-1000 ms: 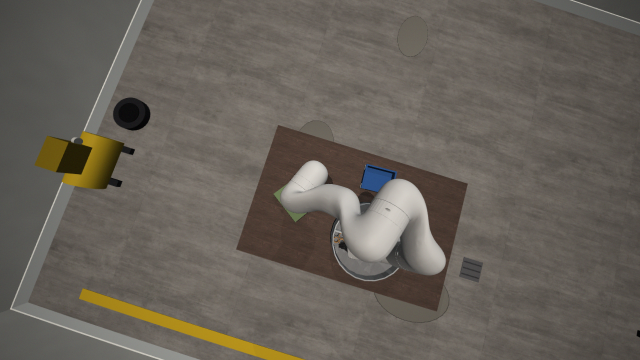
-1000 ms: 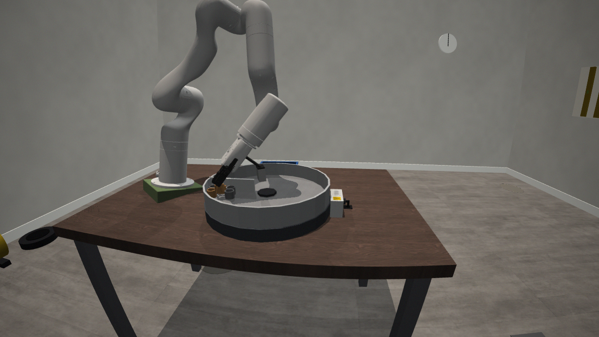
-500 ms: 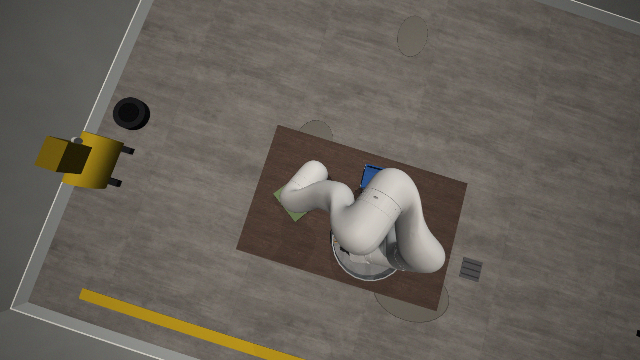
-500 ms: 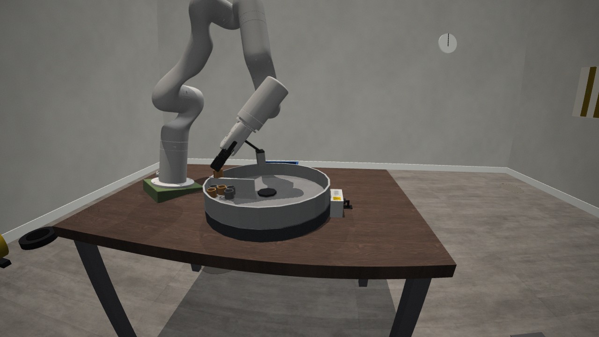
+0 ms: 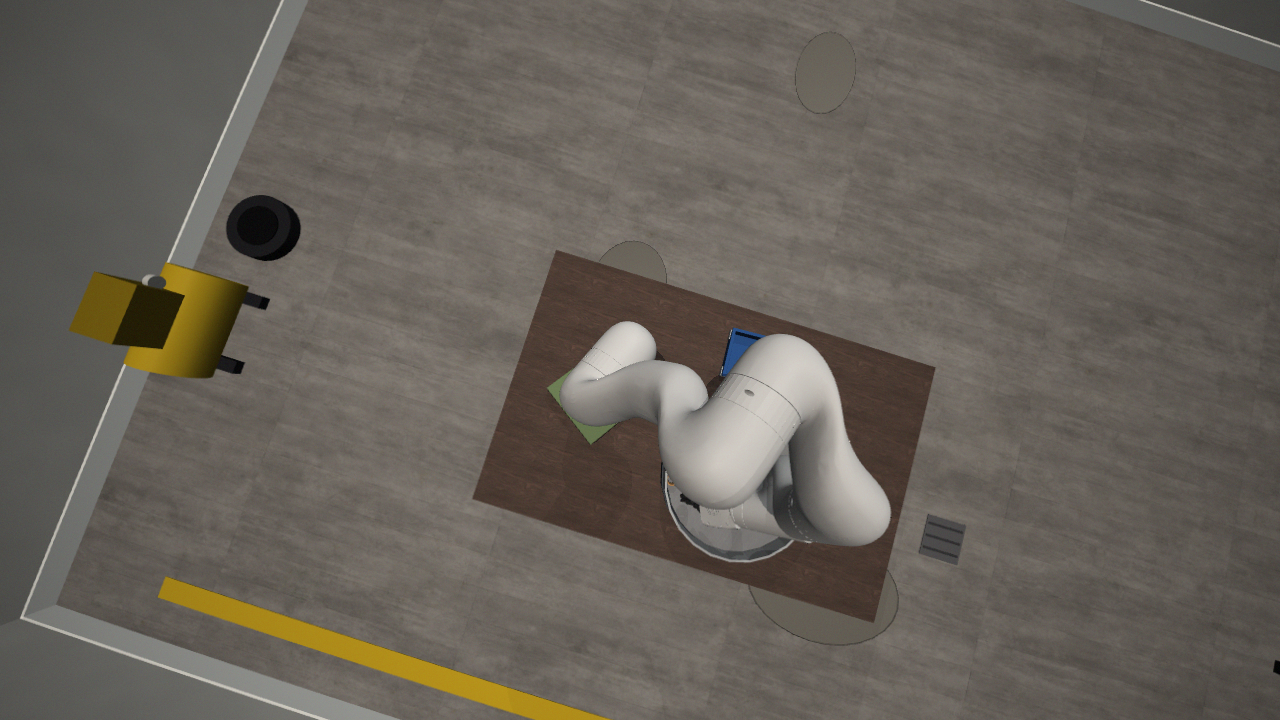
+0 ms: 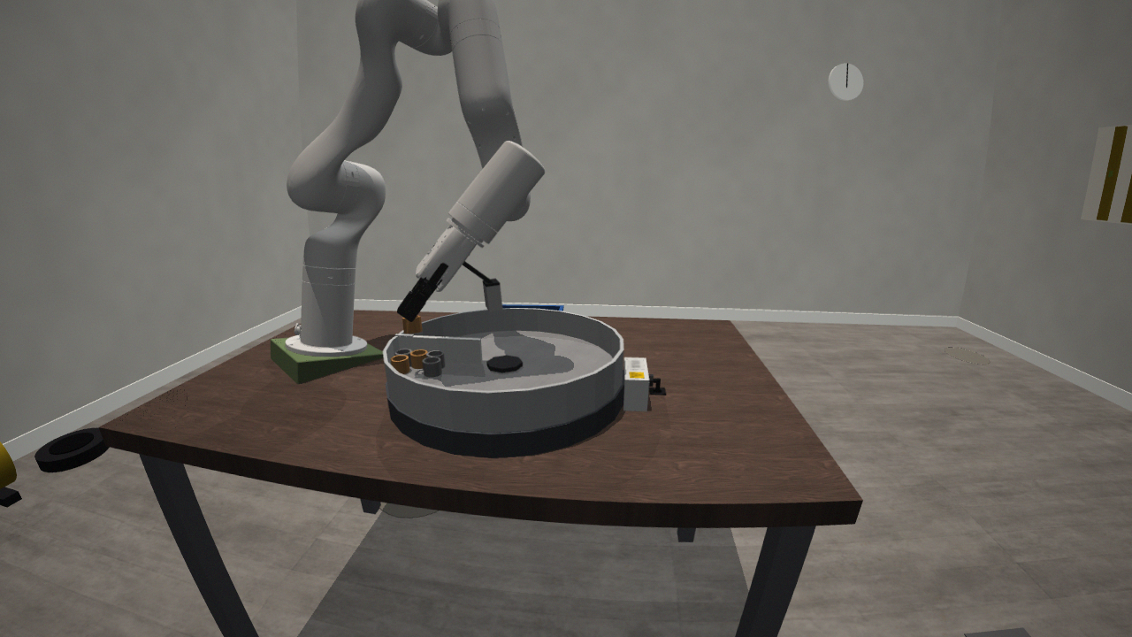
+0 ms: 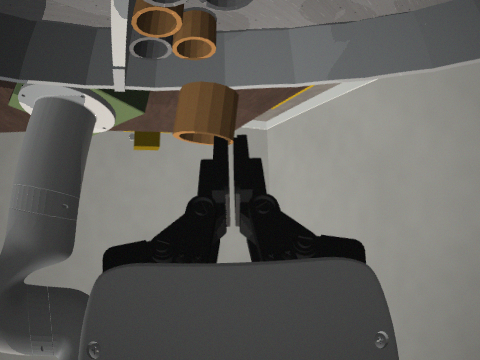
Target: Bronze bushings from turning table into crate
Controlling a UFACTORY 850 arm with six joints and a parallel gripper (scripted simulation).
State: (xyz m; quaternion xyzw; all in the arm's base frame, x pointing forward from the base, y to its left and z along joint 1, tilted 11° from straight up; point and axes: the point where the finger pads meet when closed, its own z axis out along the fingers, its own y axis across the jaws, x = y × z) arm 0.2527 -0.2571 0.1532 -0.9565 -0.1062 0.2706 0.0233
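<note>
My hand is 38 cm to the right of the blue crate, 19 cm short of it and 15 cm above it. Also, from my hand: grey turning table: 15 cm ahead, 12 cm below, 3 cm to the left.
</note>
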